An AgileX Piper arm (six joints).
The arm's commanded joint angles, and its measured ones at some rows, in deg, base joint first. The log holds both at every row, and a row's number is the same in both.
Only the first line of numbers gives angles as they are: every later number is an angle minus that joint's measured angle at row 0.
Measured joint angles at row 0: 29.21 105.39 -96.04 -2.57 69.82 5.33
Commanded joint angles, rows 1 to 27: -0.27 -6.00 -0.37 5.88 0.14 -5.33; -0.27 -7.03 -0.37 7.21 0.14 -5.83; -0.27 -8.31 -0.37 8.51 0.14 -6.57; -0.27 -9.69 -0.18 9.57 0.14 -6.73; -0.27 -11.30 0.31 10.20 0.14 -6.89; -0.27 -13.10 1.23 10.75 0.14 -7.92; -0.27 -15.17 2.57 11.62 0.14 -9.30; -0.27 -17.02 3.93 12.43 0.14 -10.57; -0.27 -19.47 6.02 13.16 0.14 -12.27; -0.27 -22.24 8.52 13.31 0.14 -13.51; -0.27 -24.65 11.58 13.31 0.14 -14.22; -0.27 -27.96 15.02 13.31 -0.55 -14.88; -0.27 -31.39 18.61 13.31 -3.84 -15.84; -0.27 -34.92 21.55 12.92 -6.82 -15.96; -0.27 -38.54 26.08 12.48 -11.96 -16.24; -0.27 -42.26 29.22 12.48 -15.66 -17.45; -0.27 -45.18 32.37 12.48 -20.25 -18.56; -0.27 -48.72 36.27 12.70 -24.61 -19.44; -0.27 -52.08 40.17 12.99 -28.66 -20.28; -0.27 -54.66 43.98 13.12 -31.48 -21.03; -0.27 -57.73 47.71 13.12 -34.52 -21.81; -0.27 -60.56 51.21 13.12 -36.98 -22.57; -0.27 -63.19 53.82 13.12 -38.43 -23.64; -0.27 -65.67 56.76 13.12 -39.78 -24.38; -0.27 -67.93 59.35 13.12 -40.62 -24.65; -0.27 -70.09 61.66 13.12 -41.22 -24.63; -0.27 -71.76 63.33 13.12 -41.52 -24.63
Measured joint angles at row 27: 0.00 -64.72 55.59 13.09 -37.19 -22.98
